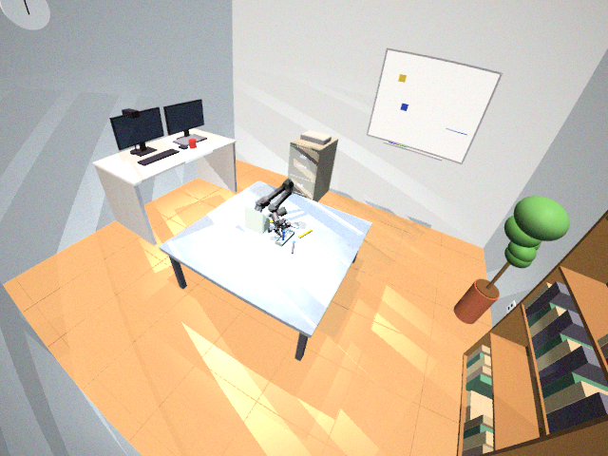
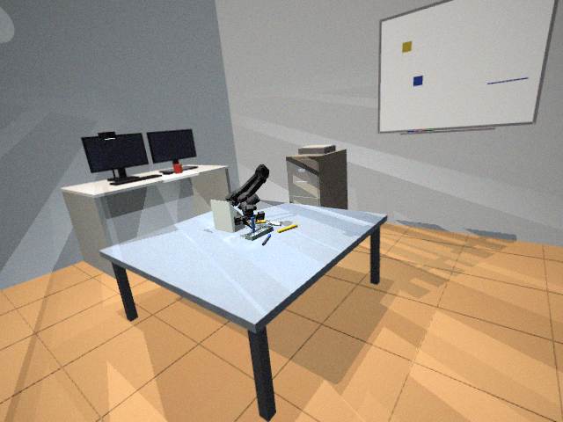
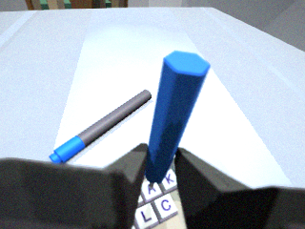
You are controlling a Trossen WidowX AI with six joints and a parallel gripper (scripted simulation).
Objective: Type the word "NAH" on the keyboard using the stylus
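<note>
My gripper tip is 8 cm short of the dark pen, 6 cm above it and 3 cm to the right of it. Round my gripper tip: N key (14 cm to the left, 6 cm below, 2 cm behind); then yellow pencil (21 cm to the left, 8 cm ahead, 6 cm below); then blue stylus (2 cm below).
</note>
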